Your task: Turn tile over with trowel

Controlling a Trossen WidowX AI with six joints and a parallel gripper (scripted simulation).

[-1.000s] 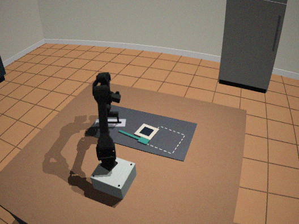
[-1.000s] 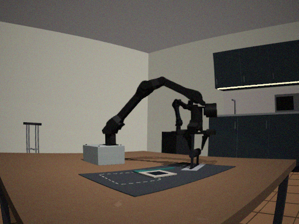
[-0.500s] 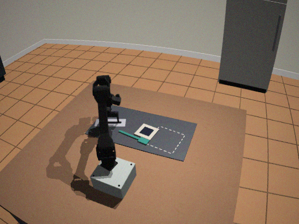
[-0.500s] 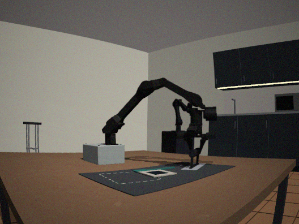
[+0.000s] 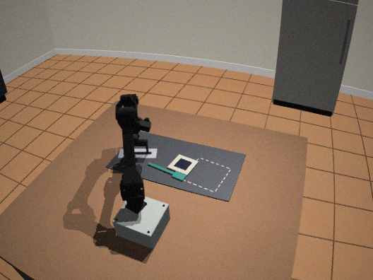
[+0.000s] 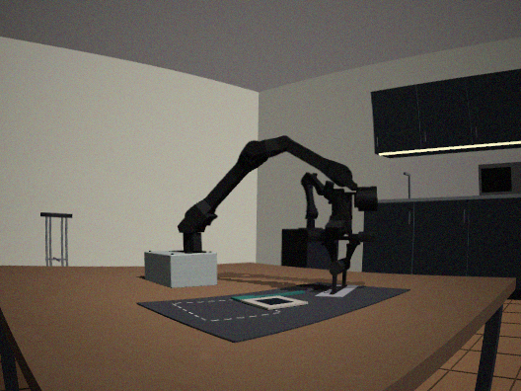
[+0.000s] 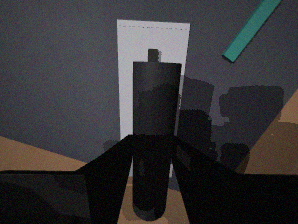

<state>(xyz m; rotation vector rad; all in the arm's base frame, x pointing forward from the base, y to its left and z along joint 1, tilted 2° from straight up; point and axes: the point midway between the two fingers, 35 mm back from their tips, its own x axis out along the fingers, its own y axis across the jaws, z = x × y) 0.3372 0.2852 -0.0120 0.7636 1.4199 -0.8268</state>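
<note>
Right now my gripper tip is 6 cm short of the dark mat, 21 cm to the left of it and 8 cm above it. Round my gripper tip: teal trowel 3 cm behind, 23 cm to the right, 6 cm below; tan square tile 5 cm ahead, 25 cm to the right, 6 cm below.
</note>
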